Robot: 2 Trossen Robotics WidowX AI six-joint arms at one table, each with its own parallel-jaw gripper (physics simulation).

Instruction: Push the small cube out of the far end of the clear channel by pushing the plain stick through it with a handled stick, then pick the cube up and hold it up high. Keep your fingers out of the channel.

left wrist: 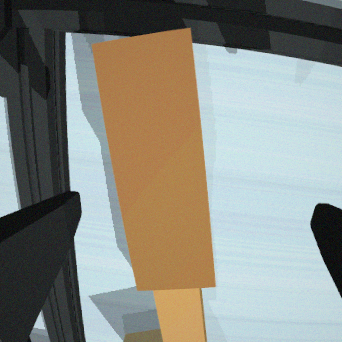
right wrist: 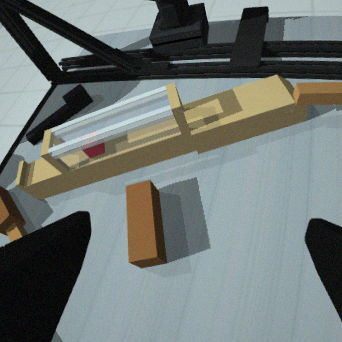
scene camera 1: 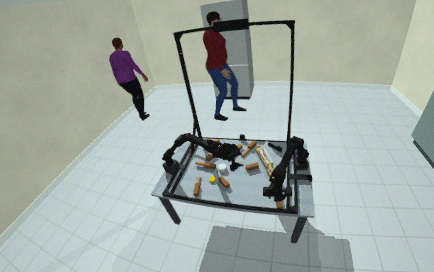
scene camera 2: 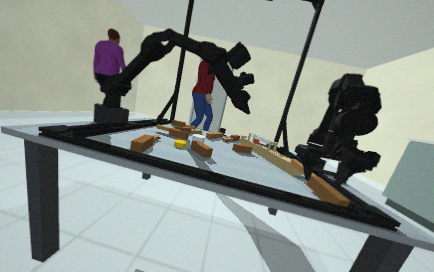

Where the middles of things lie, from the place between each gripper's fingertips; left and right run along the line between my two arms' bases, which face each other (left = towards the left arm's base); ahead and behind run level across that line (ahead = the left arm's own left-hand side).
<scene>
My left gripper is now 340 mm past the tan wooden base [right wrist: 267, 104] and 30 mm to the left of it. Round my left hand: black handled stick [right wrist: 77, 98] 570 mm behind, 50 mm to the left, 30 mm below; then clear channel [right wrist: 146, 118] 380 mm behind, 50 mm to the right, 20 mm above.
I see the clear channel 180 mm to the left of my right hand, 160 mm behind it and 140 mm below it. Round my right hand: tan wooden base (190 mm to the left, 170 mm below, 120 mm behind); black handled stick (350 mm behind, 280 mm to the left, 190 mm below).
</scene>
